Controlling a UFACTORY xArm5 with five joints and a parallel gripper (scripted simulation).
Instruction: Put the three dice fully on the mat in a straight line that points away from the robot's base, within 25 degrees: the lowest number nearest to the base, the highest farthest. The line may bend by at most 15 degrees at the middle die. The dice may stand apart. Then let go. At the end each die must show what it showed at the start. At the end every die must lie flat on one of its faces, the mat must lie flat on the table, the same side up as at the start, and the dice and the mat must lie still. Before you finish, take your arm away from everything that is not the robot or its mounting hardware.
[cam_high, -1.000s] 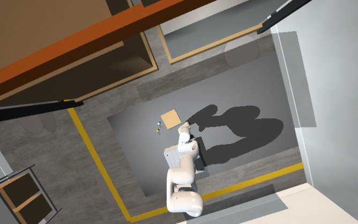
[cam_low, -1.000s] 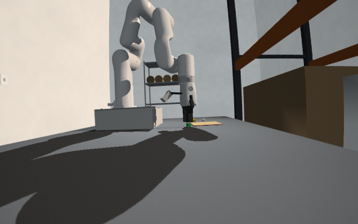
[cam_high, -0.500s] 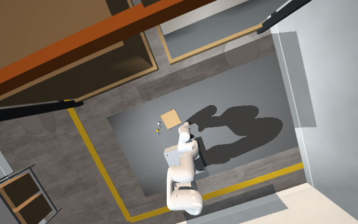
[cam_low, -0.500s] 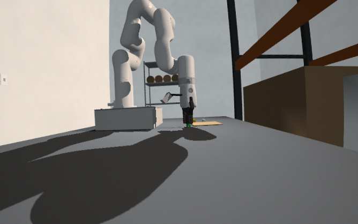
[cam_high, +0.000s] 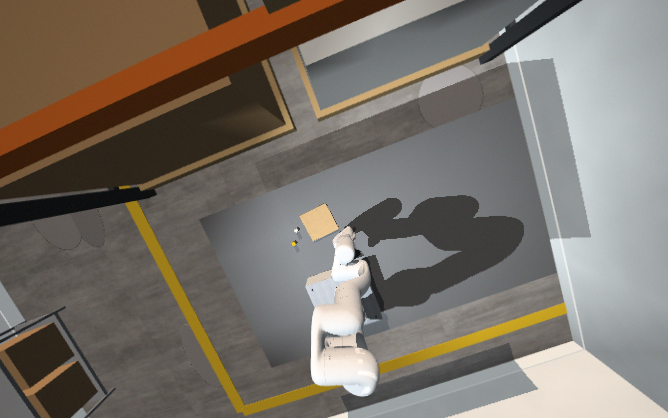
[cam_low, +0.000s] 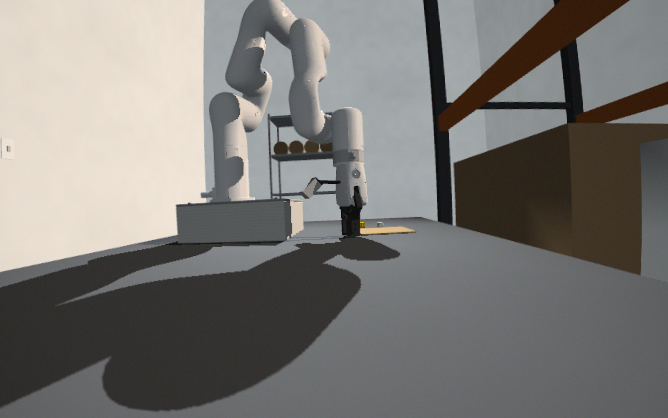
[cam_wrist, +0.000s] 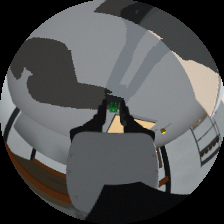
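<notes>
Right now my hand is 2 cm above the green die. The rest, counted from my hand: yellow die 8 cm ahead, 24 cm to the left, 2 cm below; white die 13 cm ahead, 19 cm to the left, 2 cm below; tan mat 10 cm ahead, 8 cm to the left, 2 cm below.
</notes>
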